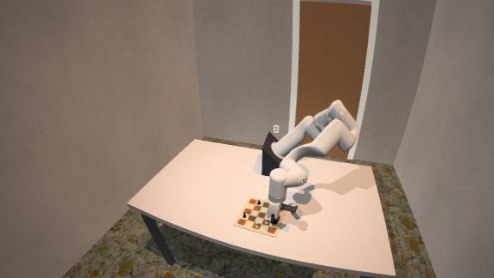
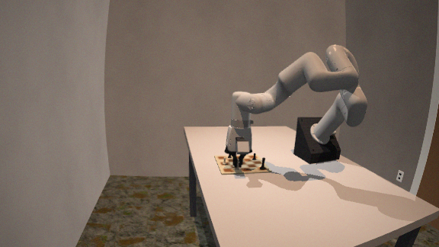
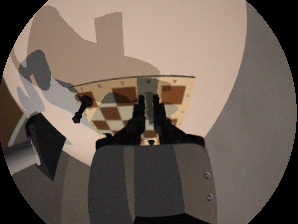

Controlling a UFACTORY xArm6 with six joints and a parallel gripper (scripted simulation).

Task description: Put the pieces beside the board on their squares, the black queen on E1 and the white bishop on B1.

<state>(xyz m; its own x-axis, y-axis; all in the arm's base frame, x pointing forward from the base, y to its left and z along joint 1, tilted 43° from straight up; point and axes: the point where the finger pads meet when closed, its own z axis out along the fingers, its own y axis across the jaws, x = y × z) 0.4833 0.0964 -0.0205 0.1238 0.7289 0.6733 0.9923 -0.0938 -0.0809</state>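
My gripper is now 10 mm above the white bishop. Also, from my hand: chessboard 70 mm to the right, 50 mm behind, 40 mm below; then black queen 110 mm behind, 10 mm to the left, 10 mm below.
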